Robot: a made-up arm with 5 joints. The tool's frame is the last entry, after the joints.
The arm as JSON. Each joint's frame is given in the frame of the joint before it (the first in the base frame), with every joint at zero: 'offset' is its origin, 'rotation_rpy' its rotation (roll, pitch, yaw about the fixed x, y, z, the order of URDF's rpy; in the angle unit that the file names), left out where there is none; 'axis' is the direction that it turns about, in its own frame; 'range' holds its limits. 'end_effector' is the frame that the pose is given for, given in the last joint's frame.
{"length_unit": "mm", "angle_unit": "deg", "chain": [
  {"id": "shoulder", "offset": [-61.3, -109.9, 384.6], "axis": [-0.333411, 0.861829, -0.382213], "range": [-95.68, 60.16]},
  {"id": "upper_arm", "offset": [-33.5, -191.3, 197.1], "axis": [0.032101, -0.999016, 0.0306], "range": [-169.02, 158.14]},
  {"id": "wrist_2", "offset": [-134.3, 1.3, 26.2], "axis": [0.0, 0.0, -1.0], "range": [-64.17, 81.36]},
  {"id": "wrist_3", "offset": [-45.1, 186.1, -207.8], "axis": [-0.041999, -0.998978, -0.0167], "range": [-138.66, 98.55]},
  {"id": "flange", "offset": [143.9, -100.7, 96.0], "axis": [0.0, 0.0, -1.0], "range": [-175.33, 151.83]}
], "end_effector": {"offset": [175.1, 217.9, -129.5], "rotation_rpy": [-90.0, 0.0, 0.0]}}
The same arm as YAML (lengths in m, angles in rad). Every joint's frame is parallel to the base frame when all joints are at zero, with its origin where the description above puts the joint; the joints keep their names.
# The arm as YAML. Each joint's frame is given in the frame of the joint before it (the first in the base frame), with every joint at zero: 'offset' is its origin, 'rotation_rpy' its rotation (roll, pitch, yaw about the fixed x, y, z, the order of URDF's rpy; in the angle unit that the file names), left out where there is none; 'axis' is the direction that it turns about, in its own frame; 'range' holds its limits. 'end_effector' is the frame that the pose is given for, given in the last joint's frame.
length_unit: m
angle_unit: rad
chain:
  - id: shoulder
    offset: [-0.0613, -0.1099, 0.3846]
    axis: [-0.333411, 0.861829, -0.382213]
    range: [-1.6699, 1.05]
  - id: upper_arm
    offset: [-0.0335, -0.1913, 0.1971]
    axis: [0.032101, -0.999016, 0.0306]
    range: [-2.95, 2.7601]
  - id: wrist_2
    offset: [-0.1343, 0.0013, 0.0262]
    axis: "-z"
    range: [-1.12, 1.42]
  - id: wrist_3
    offset: [-0.0451, 0.1861, -0.2078]
    axis: [-0.041999, -0.998978, -0.0167]
    range: [-2.4201, 1.72]
  - id: flange
    offset: [0.1439, -0.1007, 0.096]
    axis: "-z"
    range: [-3.0601, 2.6499]
end_effector:
  offset: [0.1751, 0.2179, -0.1295]
  rotation_rpy: [-1.5708, 0.0, 0.0]

